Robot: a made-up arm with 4 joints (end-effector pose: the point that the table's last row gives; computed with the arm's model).
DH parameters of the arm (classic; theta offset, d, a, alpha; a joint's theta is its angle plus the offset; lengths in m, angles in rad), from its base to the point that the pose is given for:
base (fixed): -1.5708 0.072 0 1.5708
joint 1: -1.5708 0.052 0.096 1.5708
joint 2: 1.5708 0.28 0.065 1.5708
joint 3: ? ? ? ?
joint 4: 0 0.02 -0.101 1.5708
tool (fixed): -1.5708 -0.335 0 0
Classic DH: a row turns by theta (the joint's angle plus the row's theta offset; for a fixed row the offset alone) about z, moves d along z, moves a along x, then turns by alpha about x.
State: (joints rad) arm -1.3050 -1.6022 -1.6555 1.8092
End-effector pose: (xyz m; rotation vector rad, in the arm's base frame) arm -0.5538 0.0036 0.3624 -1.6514 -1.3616 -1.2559
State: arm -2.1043 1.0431 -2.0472 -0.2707
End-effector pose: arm -0.1270 -0.0982 0.2944 -1.5923 1.1855 -1.8092
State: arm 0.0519 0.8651 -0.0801 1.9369
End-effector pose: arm 0.3104 0.0710 0.3696 -1.8106 0.5223 0.8680
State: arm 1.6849 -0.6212 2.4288 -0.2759
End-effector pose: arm -0.0496 -0.1606 -0.1687 0.0077 -1.9898 -1.0144
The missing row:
joint 3: 1.5708 -0.319 0.053 1.5708
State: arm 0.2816 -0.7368 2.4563 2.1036
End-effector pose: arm -0.5622 0.4791 0.1615 -0.4141 1.5465 -1.5817
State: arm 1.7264 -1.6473 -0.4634 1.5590
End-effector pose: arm -0.4702 -0.0860 0.0675 1.7953 1.9364 -0.5966
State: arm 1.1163 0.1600 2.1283 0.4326
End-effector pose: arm -0.2467 0.1660 -0.2829 -1.0321 -0.6797 -2.2177
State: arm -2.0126 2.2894 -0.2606 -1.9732
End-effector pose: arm 0.3404 -0.1114 0.7518 -0.8743 -2.4226 -0.1921
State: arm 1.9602 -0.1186 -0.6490 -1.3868
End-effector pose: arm -0.3695 -0.1880 -0.4538 -0.5908 0.6666 0.0481
